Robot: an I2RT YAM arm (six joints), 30 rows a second.
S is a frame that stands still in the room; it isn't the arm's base.
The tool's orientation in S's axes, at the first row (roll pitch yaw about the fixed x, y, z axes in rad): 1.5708 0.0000 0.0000
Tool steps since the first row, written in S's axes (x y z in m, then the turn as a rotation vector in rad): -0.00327 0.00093 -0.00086 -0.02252 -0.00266 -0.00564; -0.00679 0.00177 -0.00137 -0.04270 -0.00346 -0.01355; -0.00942 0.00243 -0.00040 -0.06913 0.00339 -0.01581; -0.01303 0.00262 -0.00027 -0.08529 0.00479 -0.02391; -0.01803 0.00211 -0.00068 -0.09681 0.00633 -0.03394; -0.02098 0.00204 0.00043 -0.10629 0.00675 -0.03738; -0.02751 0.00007 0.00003 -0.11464 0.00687 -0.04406; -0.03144 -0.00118 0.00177 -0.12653 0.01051 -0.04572; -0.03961 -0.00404 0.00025 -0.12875 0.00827 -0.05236; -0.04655 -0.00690 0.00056 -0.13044 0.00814 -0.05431; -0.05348 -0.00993 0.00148 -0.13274 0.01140 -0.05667; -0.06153 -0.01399 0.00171 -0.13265 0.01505 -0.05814
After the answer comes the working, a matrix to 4 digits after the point.
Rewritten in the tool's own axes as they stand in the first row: -0.00327 -0.00086 -0.00093 -0.02252 -0.00564 0.00266; -0.00679 -0.00137 -0.00177 -0.04270 -0.01355 0.00346; -0.00942 -0.00040 -0.00243 -0.06913 -0.01581 -0.00339; -0.01303 -0.00027 -0.00262 -0.08529 -0.02391 -0.00479; -0.01803 -0.00068 -0.00211 -0.09681 -0.03394 -0.00633; -0.02098 0.00043 -0.00204 -0.10629 -0.03738 -0.00675; -0.02751 0.00003 -0.00007 -0.11464 -0.04406 -0.00687; -0.03144 0.00177 0.00118 -0.12653 -0.04572 -0.01051; -0.03961 0.00025 0.00404 -0.12875 -0.05236 -0.00827; -0.04655 0.00056 0.00690 -0.13044 -0.05431 -0.00814; -0.05348 0.00148 0.00993 -0.13274 -0.05667 -0.01140; -0.06153 0.00171 0.01399 -0.13265 -0.05814 -0.01505
The tool's axes in the first row as the columns of a matrix, in S's axes (rounded; the answer above uses it unrounded):
1.0000 0.0000 0.0000
0.0000 0.0000 -1.0000
0.0000 1.0000 0.0000

